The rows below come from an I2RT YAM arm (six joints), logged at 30 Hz.
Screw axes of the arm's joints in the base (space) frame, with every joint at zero. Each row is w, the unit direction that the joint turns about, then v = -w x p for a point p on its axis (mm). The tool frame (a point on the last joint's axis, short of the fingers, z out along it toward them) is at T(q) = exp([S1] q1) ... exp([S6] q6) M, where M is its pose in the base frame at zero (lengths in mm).
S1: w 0 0 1 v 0.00 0.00 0.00
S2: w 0 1 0 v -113.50 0.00 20.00
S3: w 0 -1 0 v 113.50 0.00 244.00
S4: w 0 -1 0 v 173.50 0.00 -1.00
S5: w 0 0 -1 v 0.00 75.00 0.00
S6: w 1 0 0 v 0.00 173.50 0.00
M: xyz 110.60 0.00 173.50 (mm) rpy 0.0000 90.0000 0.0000 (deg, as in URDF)
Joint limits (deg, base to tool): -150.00..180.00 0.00..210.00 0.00..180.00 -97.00..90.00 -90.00..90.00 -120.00..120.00
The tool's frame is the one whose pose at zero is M.
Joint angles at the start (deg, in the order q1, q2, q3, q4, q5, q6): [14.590, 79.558, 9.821, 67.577, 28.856, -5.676]
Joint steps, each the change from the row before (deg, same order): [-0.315, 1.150, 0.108, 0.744, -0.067, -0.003]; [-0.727, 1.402, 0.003, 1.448, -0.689, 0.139]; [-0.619, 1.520, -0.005, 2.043, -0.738, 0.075]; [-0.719, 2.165, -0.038, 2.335, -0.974, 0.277]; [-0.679, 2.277, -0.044, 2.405, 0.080, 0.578]
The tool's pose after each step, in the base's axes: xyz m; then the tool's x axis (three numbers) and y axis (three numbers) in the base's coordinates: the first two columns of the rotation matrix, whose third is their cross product. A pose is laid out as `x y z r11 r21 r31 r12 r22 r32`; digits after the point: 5 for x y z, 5 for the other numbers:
0.21723 0.03758 0.15793 -0.06612 -0.10631 -0.99213 0.24485 0.96218 -0.11942
0.21895 0.03551 0.15569 -0.06489 -0.10323 -0.99254 0.24574 0.96235 -0.11616
0.22063 0.03386 0.15407 -0.05573 -0.09958 -0.99347 0.24481 0.96328 -0.11028
0.22261 0.03198 0.15052 -0.05201 -0.09413 -0.99420 0.24102 0.96494 -0.10397
0.22428 0.02956 0.14665 -0.04925 -0.08348 -0.99529 0.25444 0.96258 -0.09332

